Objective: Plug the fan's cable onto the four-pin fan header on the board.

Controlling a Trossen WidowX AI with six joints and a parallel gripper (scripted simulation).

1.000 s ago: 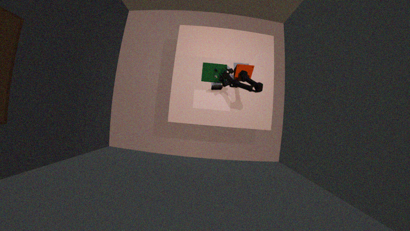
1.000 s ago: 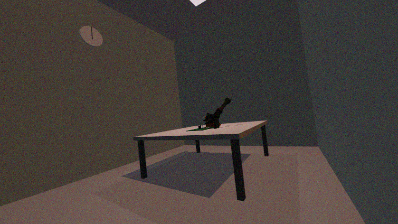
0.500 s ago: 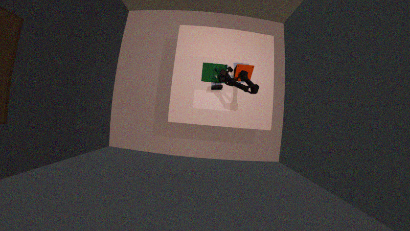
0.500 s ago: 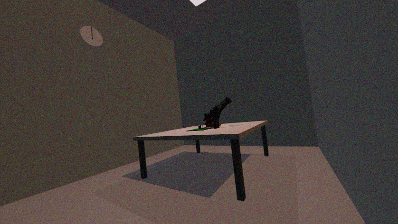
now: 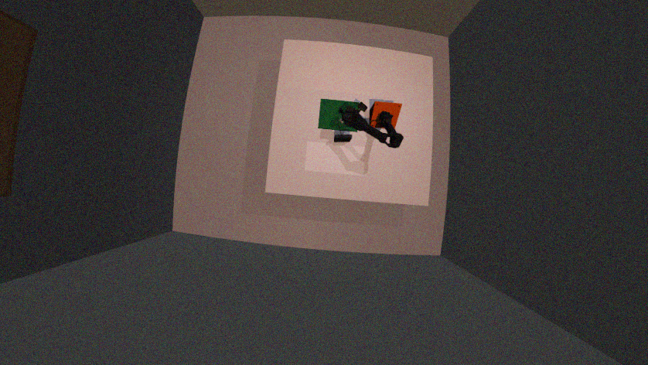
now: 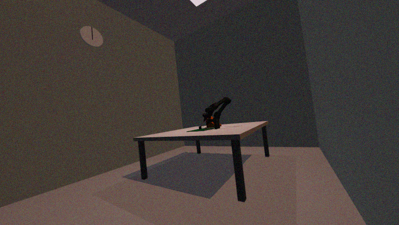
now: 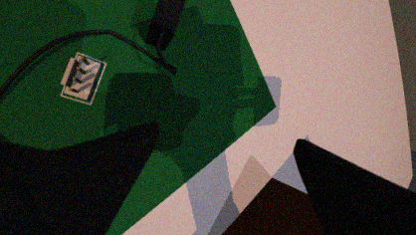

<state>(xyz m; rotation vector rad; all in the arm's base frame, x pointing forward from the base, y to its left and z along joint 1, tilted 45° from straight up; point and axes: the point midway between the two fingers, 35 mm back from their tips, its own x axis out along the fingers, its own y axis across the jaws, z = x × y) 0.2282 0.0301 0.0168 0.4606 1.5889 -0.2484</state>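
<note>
Now: the dark fan plug 9 cm ahead of my gripper tip, 2 cm to the right of it and 5 cm below it. The rest, counted from my gripper tip: fan: 5 cm ahead, 20 cm to the left, 2 cm below; green board: 10 cm ahead, 1 cm to the left, 9 cm below; four-pin header: 8 cm ahead, 6 cm to the left, 7 cm below.
</note>
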